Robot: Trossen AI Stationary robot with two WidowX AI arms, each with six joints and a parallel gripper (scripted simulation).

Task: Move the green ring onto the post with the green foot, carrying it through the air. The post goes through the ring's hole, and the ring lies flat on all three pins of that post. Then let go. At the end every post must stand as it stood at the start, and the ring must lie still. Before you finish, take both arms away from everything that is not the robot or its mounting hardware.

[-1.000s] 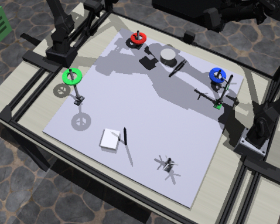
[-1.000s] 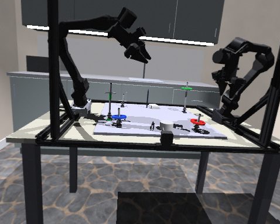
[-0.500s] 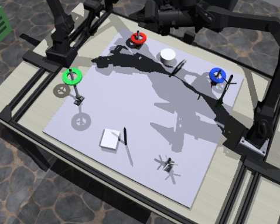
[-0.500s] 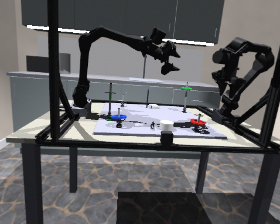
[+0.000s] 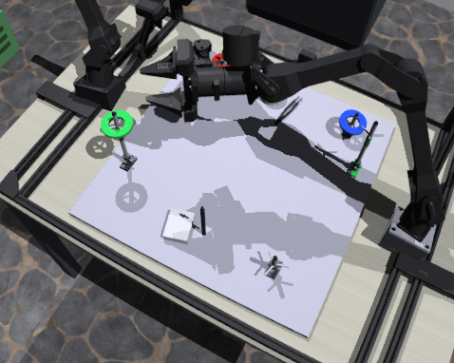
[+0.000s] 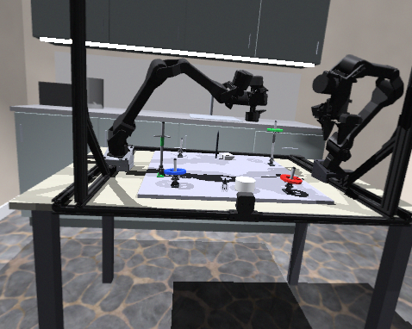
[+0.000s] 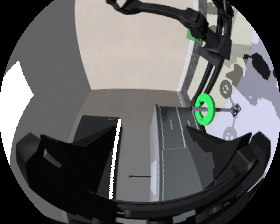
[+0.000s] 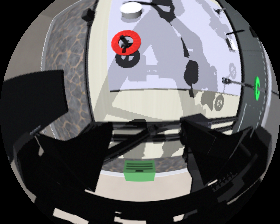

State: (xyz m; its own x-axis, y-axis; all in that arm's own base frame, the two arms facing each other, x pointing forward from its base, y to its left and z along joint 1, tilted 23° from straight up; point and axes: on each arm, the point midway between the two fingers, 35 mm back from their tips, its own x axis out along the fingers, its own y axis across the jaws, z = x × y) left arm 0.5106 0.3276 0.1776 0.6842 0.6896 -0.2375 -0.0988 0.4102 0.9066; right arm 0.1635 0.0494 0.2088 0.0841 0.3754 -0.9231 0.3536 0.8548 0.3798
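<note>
Now: the green ring 50 mm ahead of my left hand, 100 mm to the right of it and 130 mm below it. The rest, counted from my left hand: small post: 120 mm ahead, 330 mm to the left, 240 mm below; black pen: 120 mm ahead, 160 mm to the left, 200 mm below; white block: 130 mm ahead, 100 mm to the left, 290 mm below.
</note>
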